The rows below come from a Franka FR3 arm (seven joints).
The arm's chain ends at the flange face. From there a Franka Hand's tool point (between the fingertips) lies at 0.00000 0.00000 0.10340 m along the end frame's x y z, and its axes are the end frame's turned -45 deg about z.
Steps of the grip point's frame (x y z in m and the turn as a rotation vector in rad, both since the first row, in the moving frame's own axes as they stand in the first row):
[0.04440, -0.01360, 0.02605, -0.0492, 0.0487, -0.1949]
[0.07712, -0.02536, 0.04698, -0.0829, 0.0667, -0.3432]
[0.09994, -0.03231, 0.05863, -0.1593, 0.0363, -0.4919]
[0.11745, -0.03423, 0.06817, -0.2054, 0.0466, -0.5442]
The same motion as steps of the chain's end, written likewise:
[0.01467, -0.04035, 0.02630, -0.0004, 0.0692, -0.1949]
[0.02569, -0.07177, 0.04756, -0.0115, 0.1058, -0.3432]
[0.03199, -0.09867, 0.05998, -0.0870, 0.1383, -0.4919]
[0.03838, -0.11334, 0.07040, -0.1123, 0.1782, -0.5442]

